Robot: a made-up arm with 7 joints. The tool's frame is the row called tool.
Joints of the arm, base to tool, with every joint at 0 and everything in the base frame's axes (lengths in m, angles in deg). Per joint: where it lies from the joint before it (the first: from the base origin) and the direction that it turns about. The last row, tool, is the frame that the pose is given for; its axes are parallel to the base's.
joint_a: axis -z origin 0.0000 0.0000 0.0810
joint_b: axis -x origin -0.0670 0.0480 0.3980
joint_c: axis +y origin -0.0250 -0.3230 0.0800
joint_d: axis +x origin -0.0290 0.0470 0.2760
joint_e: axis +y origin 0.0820 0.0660 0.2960
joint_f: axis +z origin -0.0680 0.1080 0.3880
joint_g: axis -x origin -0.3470 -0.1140 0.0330
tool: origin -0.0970 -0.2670 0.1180
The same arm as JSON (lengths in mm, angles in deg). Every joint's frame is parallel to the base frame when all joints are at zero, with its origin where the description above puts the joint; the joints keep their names.
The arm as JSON. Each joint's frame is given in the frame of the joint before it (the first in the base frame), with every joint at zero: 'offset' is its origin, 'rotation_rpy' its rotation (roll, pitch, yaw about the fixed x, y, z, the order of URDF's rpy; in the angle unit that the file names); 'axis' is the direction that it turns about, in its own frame. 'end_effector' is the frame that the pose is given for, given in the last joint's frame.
{"length_unit": "mm", "angle_unit": "deg", "chain": [
  {"id": "joint_a", "offset": [0.0, 0.0, 81.0], "rotation_rpy": [0.0, 0.0, 0.0], "axis": [0.0, 0.0, -1.0]},
  {"id": "joint_b", "offset": [-67.0, 48.0, 398.0], "rotation_rpy": [0.0, 0.0, 0.0], "axis": [-1.0, 0.0, 0.0]},
  {"id": "joint_c", "offset": [-25.0, -323.0, 80.0], "rotation_rpy": [0.0, 0.0, 0.0], "axis": [0.0, 1.0, 0.0]},
  {"id": "joint_d", "offset": [-29.0, 47.0, 276.0], "rotation_rpy": [0.0, 0.0, 0.0], "axis": [1.0, 0.0, 0.0]},
  {"id": "joint_e", "offset": [82.0, 66.0, 296.0], "rotation_rpy": [0.0, 0.0, 0.0], "axis": [0.0, 1.0, 0.0]},
  {"id": "joint_f", "offset": [-68.0, 108.0, 388.0], "rotation_rpy": [0.0, 0.0, 0.0], "axis": [0.0, 0.0, 1.0]},
  {"id": "joint_g", "offset": [-347.0, -114.0, 33.0], "rotation_rpy": [0.0, 0.0, 0.0], "axis": [-1.0, 0.0, 0.0]}
], "end_effector": {"offset": [-97.0, -267.0, 118.0], "rotation_rpy": [0.0, 0.0, 0.0]}}

